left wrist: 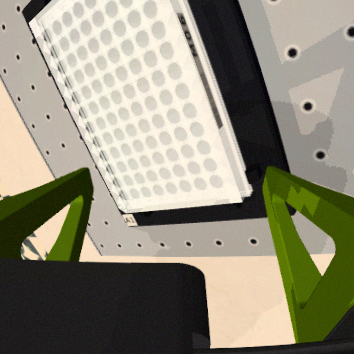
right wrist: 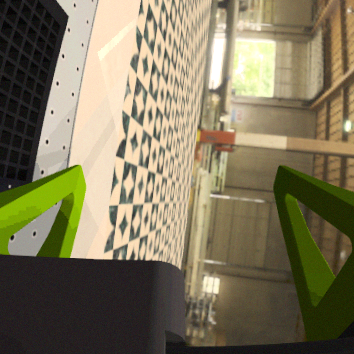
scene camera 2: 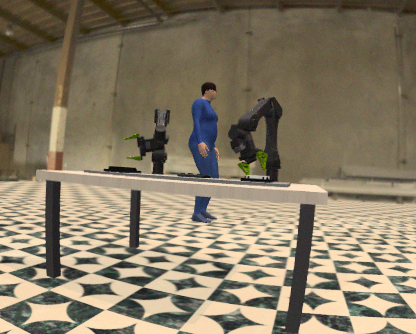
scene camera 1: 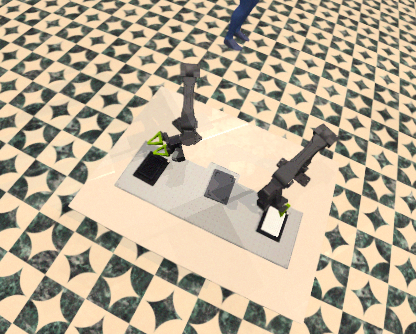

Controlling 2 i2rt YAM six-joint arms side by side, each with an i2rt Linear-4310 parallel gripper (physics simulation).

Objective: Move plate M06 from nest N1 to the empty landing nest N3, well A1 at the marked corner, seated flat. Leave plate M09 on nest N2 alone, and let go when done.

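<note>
The white well plate M06 (scene camera 1: 274,221) (scene camera 2: 257,177) (left wrist: 135,105) lies in a black nest (left wrist: 245,100) whose A1 tag is at the lower left corner in the left wrist view. My left gripper (scene camera 2: 254,171) (left wrist: 177,177) is open just above the plate's near end, with its fingertips apart on either side and not touching it. A dark grey nest (scene camera 1: 221,186) (scene camera 2: 194,175) with no plate on it lies in the middle. A black well plate (scene camera 1: 151,168) (right wrist: 22,85), seemingly M09, sits at the left. My right gripper (scene camera 1: 151,148) (scene camera 2: 126,148) (right wrist: 179,175) is open and empty, raised beside it.
The nests lie on a grey perforated board (scene camera 1: 185,212) on a pale table (scene camera 1: 125,212) (scene camera 2: 175,186). The middle nest lies between the two arms. A person in blue (scene camera 1: 239,25) (scene camera 2: 204,130) stands behind the table.
</note>
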